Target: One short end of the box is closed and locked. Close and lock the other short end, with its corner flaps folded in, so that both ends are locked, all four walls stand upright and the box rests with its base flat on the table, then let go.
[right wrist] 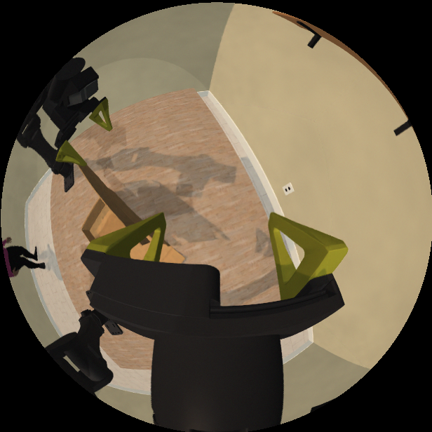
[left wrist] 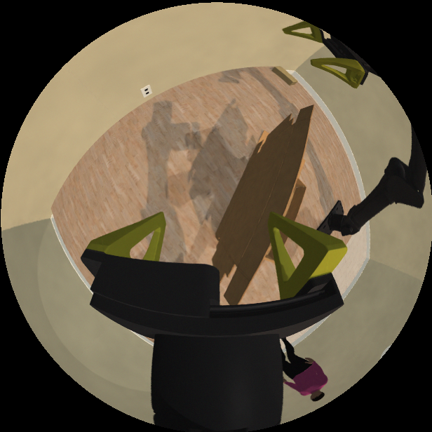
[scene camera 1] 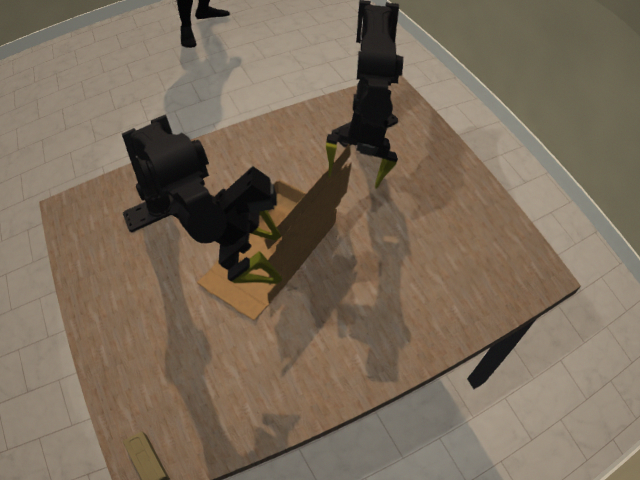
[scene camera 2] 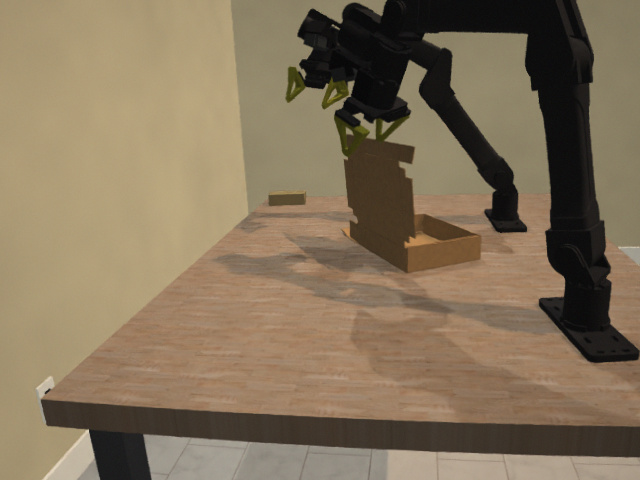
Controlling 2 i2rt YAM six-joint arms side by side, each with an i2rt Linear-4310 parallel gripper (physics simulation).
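Frame: origin at the left arm's base, x back, y right, z up, level; centimetres.
Seen in the pictures: left gripper, between the fingertips: (scene camera 1: 352,182) (scene camera 2: 362,148); right gripper, between the fingertips: (scene camera 1: 279,259) (scene camera 2: 304,104); left arm's base, origin of its link: (scene camera 2: 583,328); right arm's base, origin of its link: (scene camera 1: 160,208) (scene camera 2: 504,221).
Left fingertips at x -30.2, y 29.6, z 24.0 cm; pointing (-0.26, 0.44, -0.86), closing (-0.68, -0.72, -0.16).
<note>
Pixels of each thing's top centre, then the offset from my left fingertips to it. "spot": a spot on its surface instead. Level surfaces: height alone.
- brown cardboard box, a spot on its surface: (scene camera 2: 444,253) spot: dx +15.4, dy +0.5, dz -21.3 cm
- end flap, a spot on its surface: (scene camera 1: 235,295) spot: dx +3.4, dy +28.3, dz -23.5 cm
- small tan block, centre of its top: (scene camera 1: 143,458) (scene camera 2: 287,192) dx -20.2, dy +64.9, dz -20.5 cm
- wooden table, height of its surface: dz -24.0 cm
The brown cardboard box (scene camera 1: 292,192) (scene camera 2: 444,253) (right wrist: 107,222) rests on the table. Its closed short end faces the viewer in scene camera 2. Its lid (scene camera 1: 310,227) (scene camera 2: 379,191) (left wrist: 265,195) (right wrist: 115,197) stands up steeply along one long side. At the other short end, the end flap (scene camera 1: 235,295) (right wrist: 170,251) lies outward, low at the table; its corner flaps are mostly hidden. My left gripper (scene camera 1: 354,179) (scene camera 2: 363,146) (left wrist: 216,217) (right wrist: 98,145) is open and empty, one finger close to the lid's upper corner; contact is unclear. My right gripper (scene camera 1: 279,259) (scene camera 2: 306,103) (left wrist: 296,44) (right wrist: 216,217) is open and empty, high above the table.
A small tan block (scene camera 1: 144,457) (scene camera 2: 286,197) (left wrist: 284,75) lies near the edge of the wooden table (scene camera 1: 465,268) (scene camera 2: 258,351), away from the box. The raised lid stands between the box interior and the table's wall side. Both arm bases stand on the opposite side.
</note>
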